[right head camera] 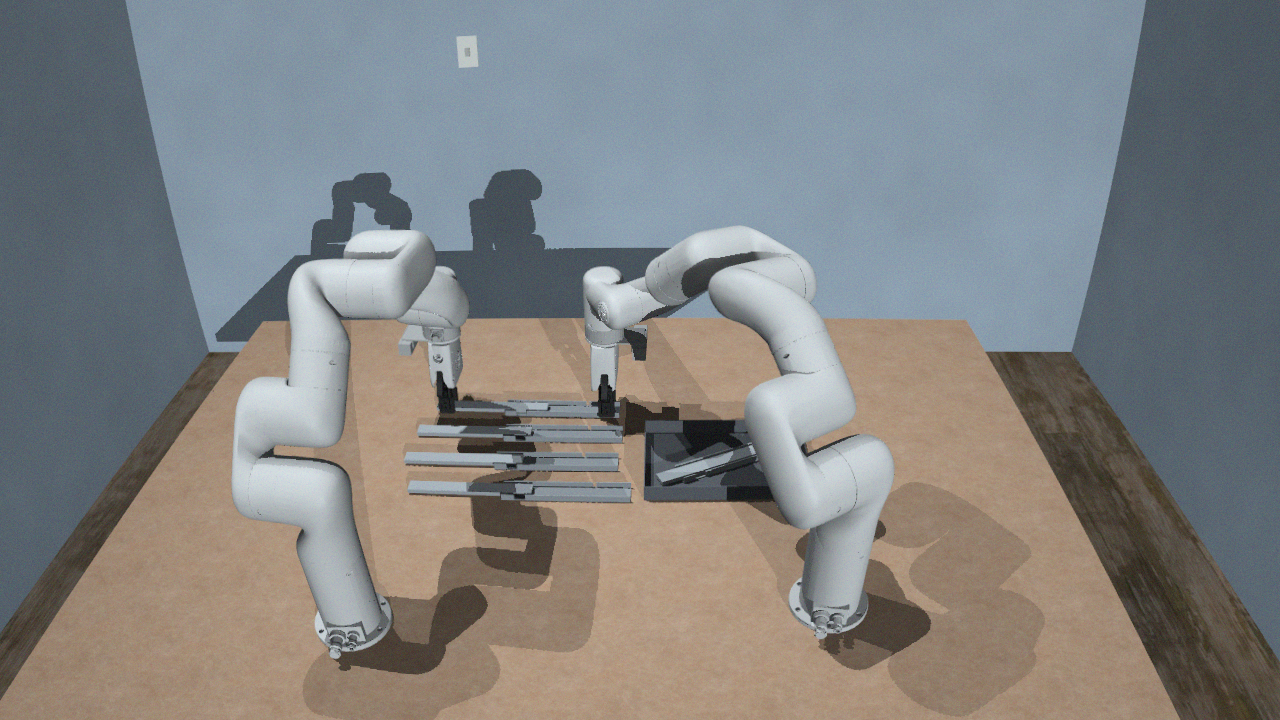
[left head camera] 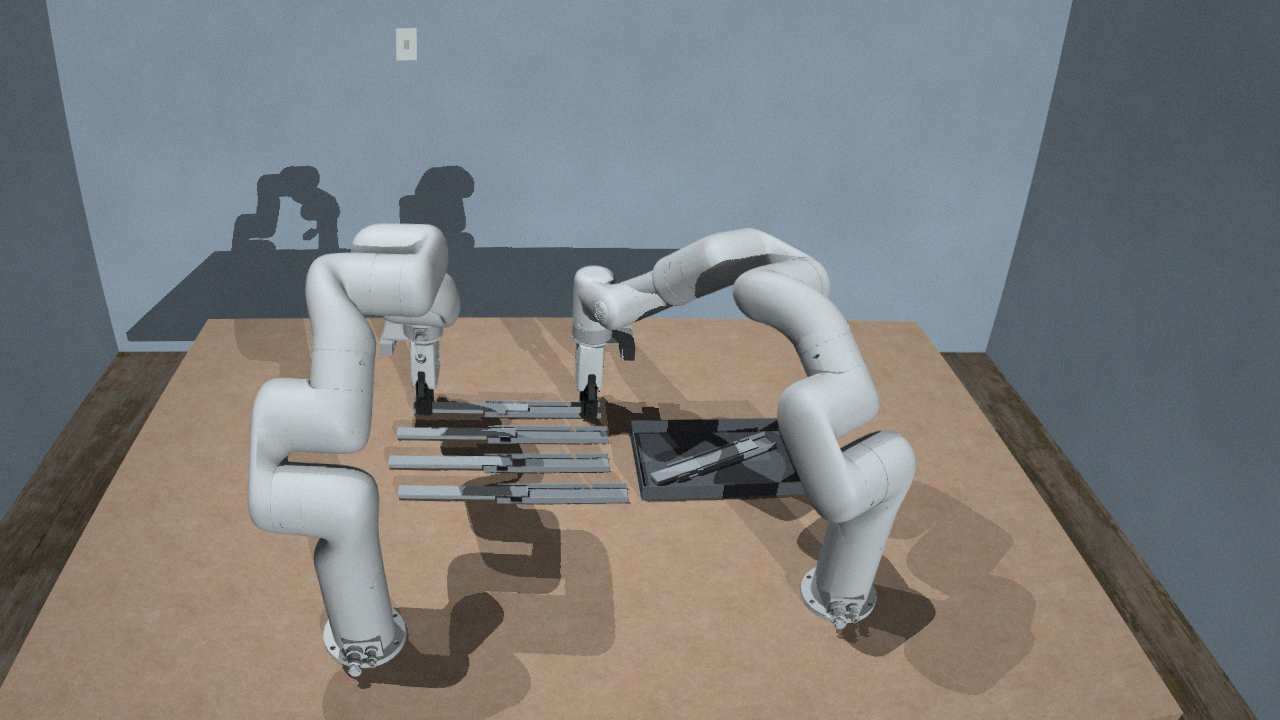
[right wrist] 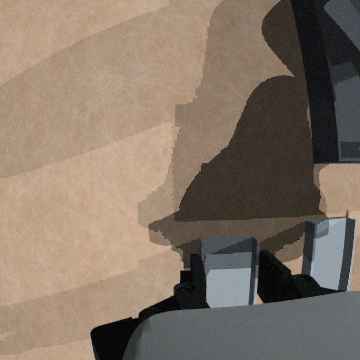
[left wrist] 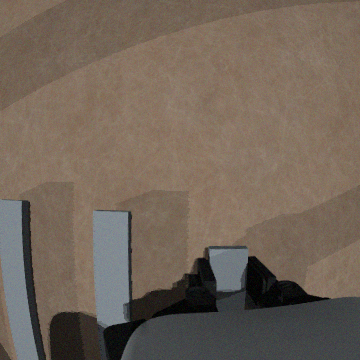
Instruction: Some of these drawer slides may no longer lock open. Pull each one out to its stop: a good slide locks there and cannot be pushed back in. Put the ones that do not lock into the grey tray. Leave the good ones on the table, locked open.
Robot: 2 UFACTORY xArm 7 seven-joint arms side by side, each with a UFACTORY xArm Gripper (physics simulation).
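Frame: origin at the left arm's base, x down, y back, z left, level; millimetres.
Where they show: left gripper, fingertip midpoint: [right head camera: 449, 408] [left head camera: 425, 409] [left wrist: 224, 276]; right gripper, fingertip midpoint: [right head camera: 607, 409] [left head camera: 588, 410] [right wrist: 227, 271]; left arm's base, origin of the base link: [right head camera: 354, 621] [left head camera: 365, 635]; right arm's base, origin of the base link: [right head camera: 828, 603] [left head camera: 837, 594].
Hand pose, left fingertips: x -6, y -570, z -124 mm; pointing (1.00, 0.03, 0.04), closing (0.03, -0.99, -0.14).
Things, the pixels of their top centre, and the offset from my left fingertips. Level surfaces: height alone.
- third slide, middle of its top: [left wrist: 19, 329] [left head camera: 450, 460] [right head camera: 462, 457] dz -38, dx -6, dy +179 mm
- grey tray, middle of its top: [right head camera: 726, 451] [left head camera: 716, 450] dz -525, dx -24, dy +247 mm
- brown table, its level: dx +5 mm
The back slide [left head camera: 546, 411] [right head camera: 547, 410] [left wrist: 228, 267] [right wrist: 228, 287] is drawn partly out; it looks shorter than the slides in front. My left gripper [left head camera: 423, 408] [right head camera: 446, 406] [left wrist: 224, 276] is shut on its left end. My right gripper [left head camera: 588, 410] [right head camera: 605, 408] [right wrist: 227, 271] is shut on its right end. The second slide [left head camera: 447, 434] [right head camera: 456, 431] [left wrist: 112, 260] [right wrist: 330, 255], third slide [left head camera: 429, 462] [right head camera: 447, 459] [left wrist: 14, 260] and front slide [left head camera: 438, 492] [right head camera: 447, 488] lie extended. Another slide [left head camera: 684, 470] [right head camera: 693, 471] lies diagonally in the grey tray [left head camera: 680, 492] [right head camera: 680, 493] [right wrist: 320, 100].
The tray stands at the right ends of the slides, partly hidden by the right arm [left head camera: 819, 429] [right head camera: 792, 429]. The left arm [left head camera: 313, 411] [right head camera: 295, 411] stands left of the slides. All stand on the brown table [left head camera: 716, 582] [right head camera: 698, 582].
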